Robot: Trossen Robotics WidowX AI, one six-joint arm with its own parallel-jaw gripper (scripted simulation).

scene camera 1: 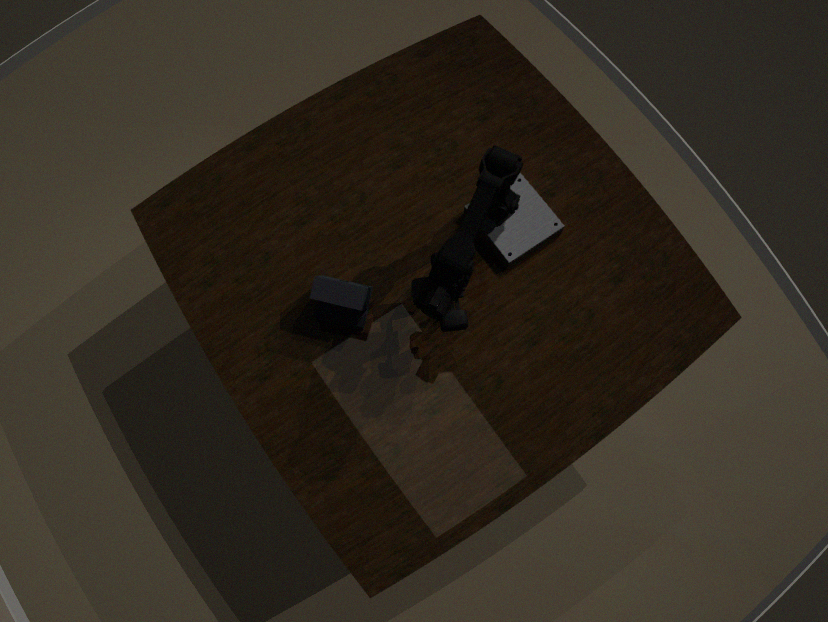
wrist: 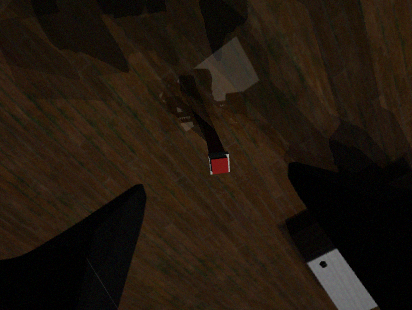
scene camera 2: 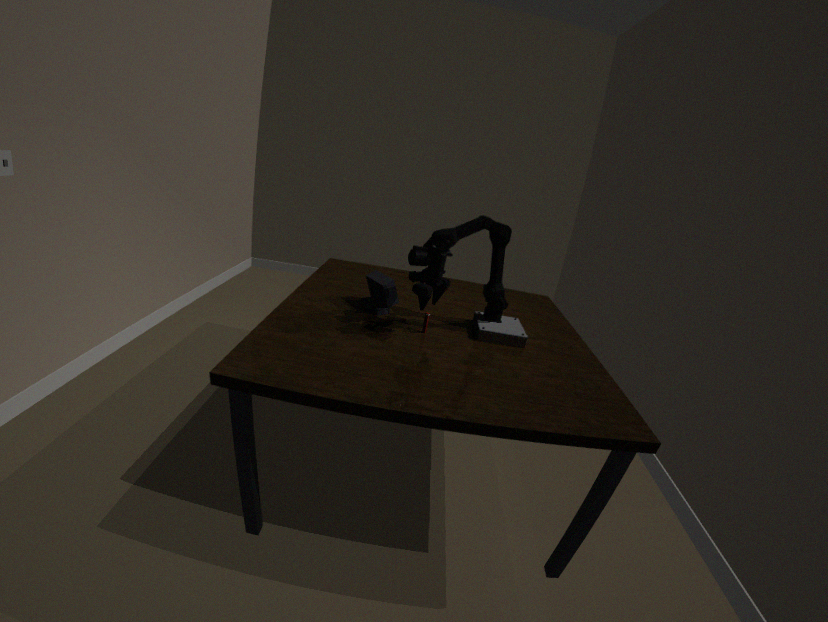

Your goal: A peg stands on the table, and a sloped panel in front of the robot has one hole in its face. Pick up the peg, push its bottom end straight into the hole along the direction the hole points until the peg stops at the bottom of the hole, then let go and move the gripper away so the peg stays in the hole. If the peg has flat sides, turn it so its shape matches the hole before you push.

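There's a sloped panel (scene camera 1: 328, 289), and that's the same spot on it as (scene camera 2: 376, 275).
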